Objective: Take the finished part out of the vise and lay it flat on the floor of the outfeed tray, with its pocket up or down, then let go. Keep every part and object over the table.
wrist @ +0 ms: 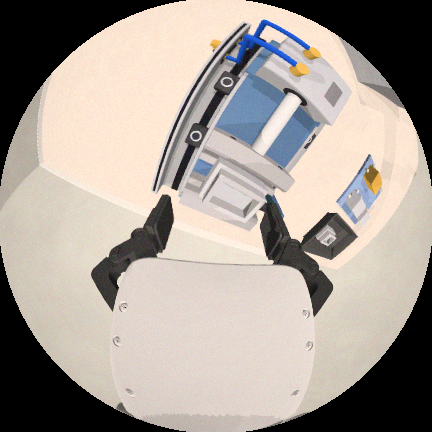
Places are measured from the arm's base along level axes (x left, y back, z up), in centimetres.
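Pixels of known places: gripper, between the fingertips: [218, 210].
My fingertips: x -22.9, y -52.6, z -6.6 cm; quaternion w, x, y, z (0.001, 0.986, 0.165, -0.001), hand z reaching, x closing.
For each thing: its top centre in the pictures, then the offset to it from my fingertips. "spot": a spot on its surface instead.
- finished part, centre of its top: [234, 201] dx +1.3, dy +0.8, dz -1.1 cm
- blue bed, centre of its top: [262, 133] dx +2.0, dy +7.4, dz -6.6 cm
- pale screw, a spot on its surface: [277, 122] spot: dx +2.0, dy +9.3, dz -4.0 cm
- dark open box, a spot on its surface: [345, 240] spot: dx +49.0, dy -0.9, dz -10.1 cm
The finished part [231, 194], a light grey block with a rectangular pocket facing up, sits at the near end of the vise in the wrist view. The vise has a blue bed [240, 114], a grey cross jaw [250, 161] and a pale screw [277, 122]. I cannot tell whether the jaws touch the part. My gripper [218, 210] is open and empty. Its fingertips appear on either side of the part's near end, apart from it; their height above it is unclear. No tray that I can identify for certain as the outfeed tray shows.
A rail with two dark ring-marked blocks [226, 82] [195, 135] runs along the vise's left side. Blue bent tubes [280, 32] with yellow ends rise at its far end. At right are a dark open box [345, 240] holding a small grey piece and a blue plate [350, 192] with yellow and grey pieces.
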